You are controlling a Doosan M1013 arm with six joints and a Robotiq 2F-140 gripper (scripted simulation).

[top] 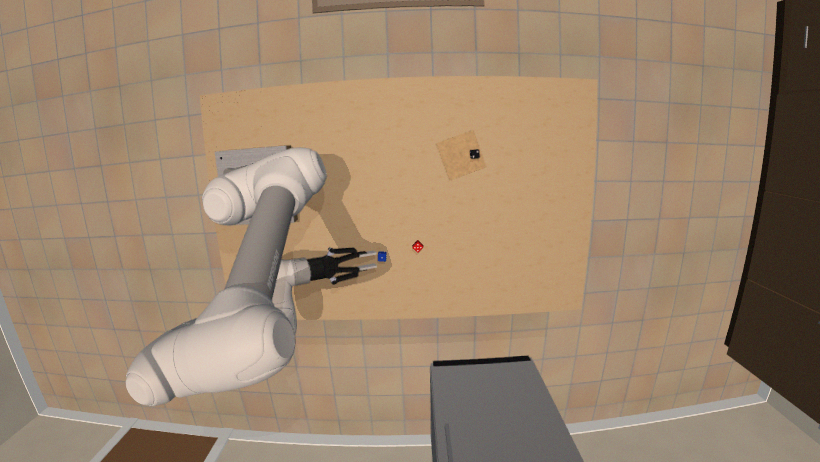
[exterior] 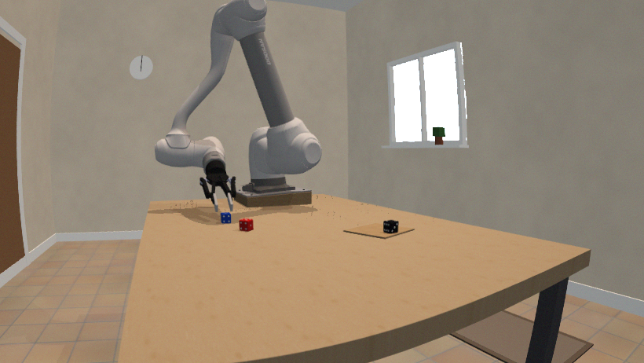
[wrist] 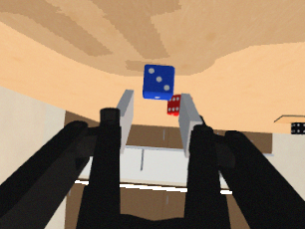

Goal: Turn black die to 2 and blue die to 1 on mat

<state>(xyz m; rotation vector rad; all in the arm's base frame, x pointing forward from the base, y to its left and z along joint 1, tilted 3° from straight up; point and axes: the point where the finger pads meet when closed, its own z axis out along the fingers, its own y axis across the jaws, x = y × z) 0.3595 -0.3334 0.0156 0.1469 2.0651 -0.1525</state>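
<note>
Right now the blue die is 50 mm ahead of my hand, 40 mm below it and 10 mm to the right of it. The rest, counted from my hand: red die: 190 mm ahead, 40 mm below, 10 mm to the left; black die: 440 mm ahead, 300 mm to the left, 40 mm below; cork mat: 390 mm ahead, 310 mm to the left, 60 mm below.
</note>
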